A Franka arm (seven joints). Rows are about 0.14 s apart.
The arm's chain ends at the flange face. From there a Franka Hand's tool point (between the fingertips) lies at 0.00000 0.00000 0.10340 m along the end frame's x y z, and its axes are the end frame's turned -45 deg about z.
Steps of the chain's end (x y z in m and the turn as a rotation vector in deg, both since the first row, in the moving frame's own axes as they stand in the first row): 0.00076, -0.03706, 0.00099, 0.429, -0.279, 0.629; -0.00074, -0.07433, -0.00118, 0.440, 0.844, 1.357; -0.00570, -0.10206, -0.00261, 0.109, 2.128, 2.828; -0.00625, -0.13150, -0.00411, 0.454, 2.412, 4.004; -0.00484, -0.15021, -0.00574, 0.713, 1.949, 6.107; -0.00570, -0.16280, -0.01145, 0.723, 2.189, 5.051; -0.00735, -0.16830, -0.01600, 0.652, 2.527, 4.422; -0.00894, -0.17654, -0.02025, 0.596, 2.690, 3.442; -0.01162, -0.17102, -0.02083, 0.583, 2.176, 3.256; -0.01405, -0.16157, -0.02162, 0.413, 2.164, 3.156; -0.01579, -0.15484, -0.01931, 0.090, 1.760, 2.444; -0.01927, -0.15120, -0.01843, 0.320, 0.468, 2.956
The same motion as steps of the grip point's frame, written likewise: 0.02694, -0.02657, 0.00099, 0.501, 0.106, 0.629; 0.05367, -0.05255, -0.00119, -0.286, 0.908, 1.357; 0.07093, -0.07355, -0.00268, -1.428, 1.582, 2.828; 0.09213, -0.09478, -0.00420, -1.385, 2.027, 4.004; 0.10610, -0.10788, -0.00581, -0.874, 1.882, 6.107; 0.11471, -0.11712, -0.01153, -1.037, 2.059, 5.051; 0.11777, -0.12166, -0.01611, -1.326, 2.248, 4.422; 0.12262, -0.12836, -0.02037, -1.481, 2.324, 3.442; 0.11617, -0.12701, -0.02091, -1.126, 1.951, 3.256; 0.10754, -0.12186, -0.02170, -1.238, 1.822, 3.156; 0.10064, -0.11847, -0.01936, -1.181, 1.308, 2.444; 0.09429, -0.12033, -0.01844, -0.105, 0.557, 2.956
